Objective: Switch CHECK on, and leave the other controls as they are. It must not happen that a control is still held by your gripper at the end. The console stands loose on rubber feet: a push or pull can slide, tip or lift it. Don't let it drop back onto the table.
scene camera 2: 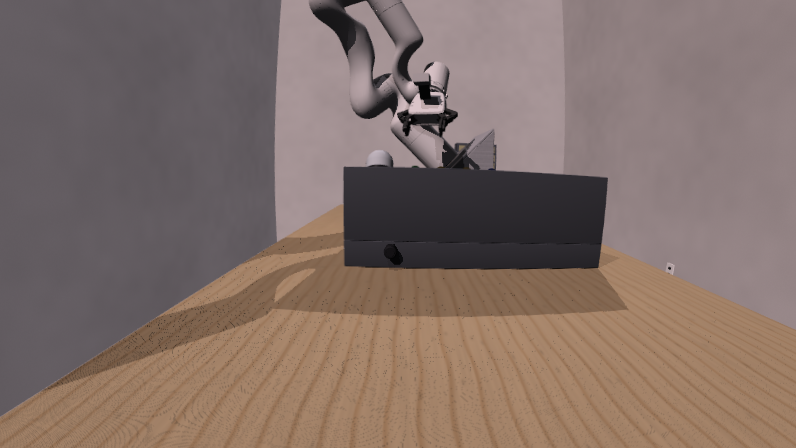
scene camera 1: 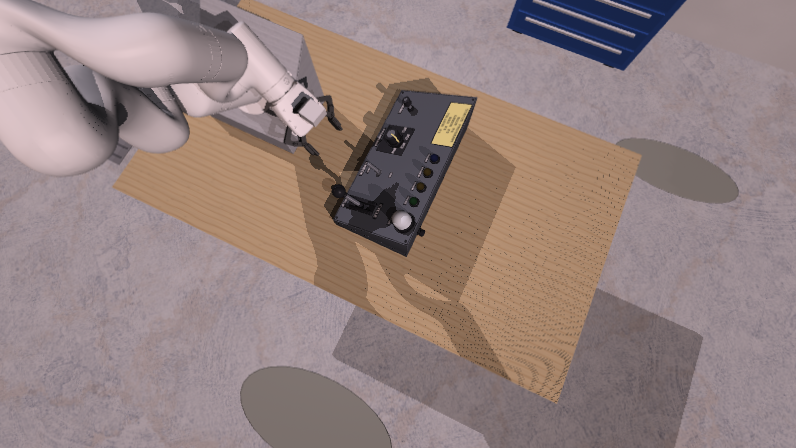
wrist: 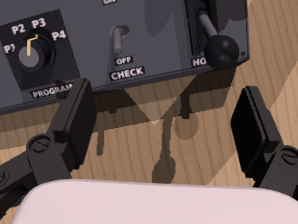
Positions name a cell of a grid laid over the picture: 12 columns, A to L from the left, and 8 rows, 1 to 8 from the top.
Scene:
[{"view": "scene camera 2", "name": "my gripper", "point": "G3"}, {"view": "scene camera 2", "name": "dark console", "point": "G4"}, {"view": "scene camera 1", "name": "my gripper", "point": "E3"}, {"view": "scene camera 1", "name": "dark console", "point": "F4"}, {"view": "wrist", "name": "my gripper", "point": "G4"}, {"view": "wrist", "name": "dark console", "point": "G2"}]

